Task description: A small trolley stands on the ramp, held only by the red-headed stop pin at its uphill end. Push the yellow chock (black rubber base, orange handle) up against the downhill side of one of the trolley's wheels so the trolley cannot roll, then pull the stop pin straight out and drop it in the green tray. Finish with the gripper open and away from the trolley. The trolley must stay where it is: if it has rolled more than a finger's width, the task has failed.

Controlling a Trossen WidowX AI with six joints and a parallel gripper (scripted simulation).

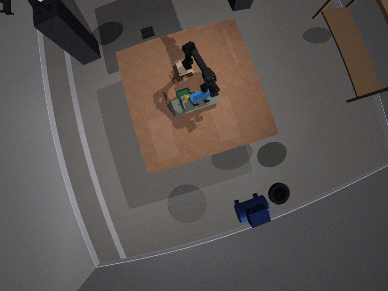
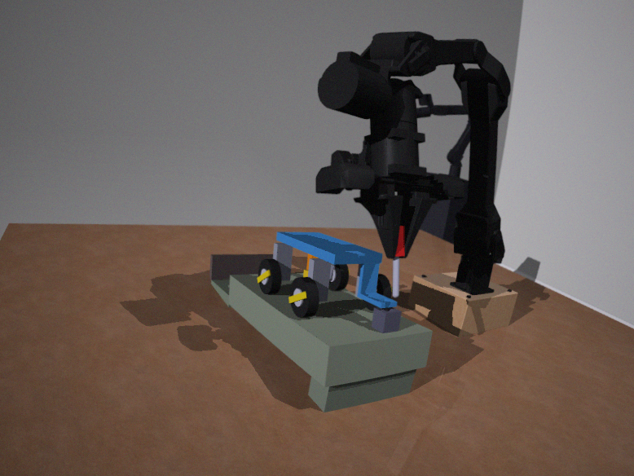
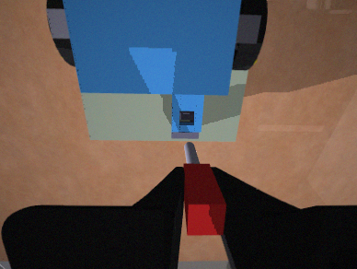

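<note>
The green tray lies 24 cm to the right of my gripper tip, 18 cm below it and 10 cm behind it. Round my gripper tip: blue trolley: 12 cm to the right, 6 cm below, 2 cm ahead; grey-green ramp: 13 cm below, 12 cm to the right, 2 cm ahead; red-headed stop pin: right at my gripper tip.
</note>
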